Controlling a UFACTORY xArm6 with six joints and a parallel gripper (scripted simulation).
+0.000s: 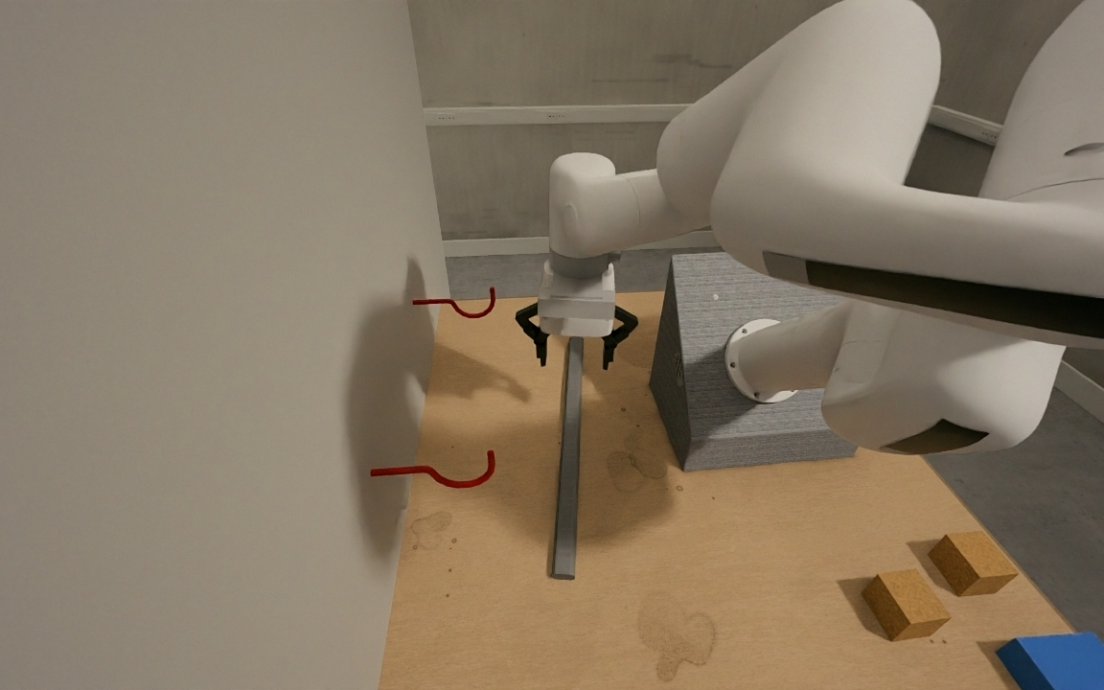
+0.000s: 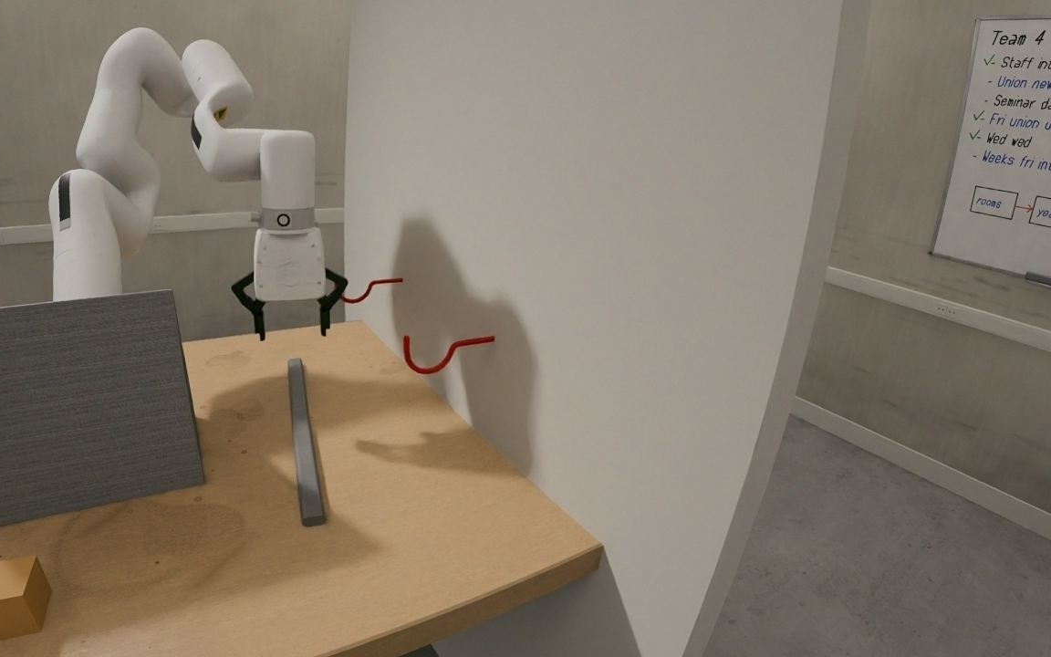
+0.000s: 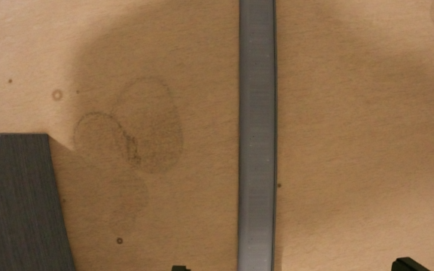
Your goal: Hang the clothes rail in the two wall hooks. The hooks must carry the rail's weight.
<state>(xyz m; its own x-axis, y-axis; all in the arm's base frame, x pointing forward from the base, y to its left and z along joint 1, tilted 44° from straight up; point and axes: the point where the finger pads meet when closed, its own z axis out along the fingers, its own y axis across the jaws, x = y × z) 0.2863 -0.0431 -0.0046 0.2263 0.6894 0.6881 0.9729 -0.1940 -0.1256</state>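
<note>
Now: hand 16 cm above the grey clothes rail. Round my hand: white wall (28 cm ahead, 26 cm above); blue block (46 cm behind, 43 cm to the left, 14 cm below).
</note>
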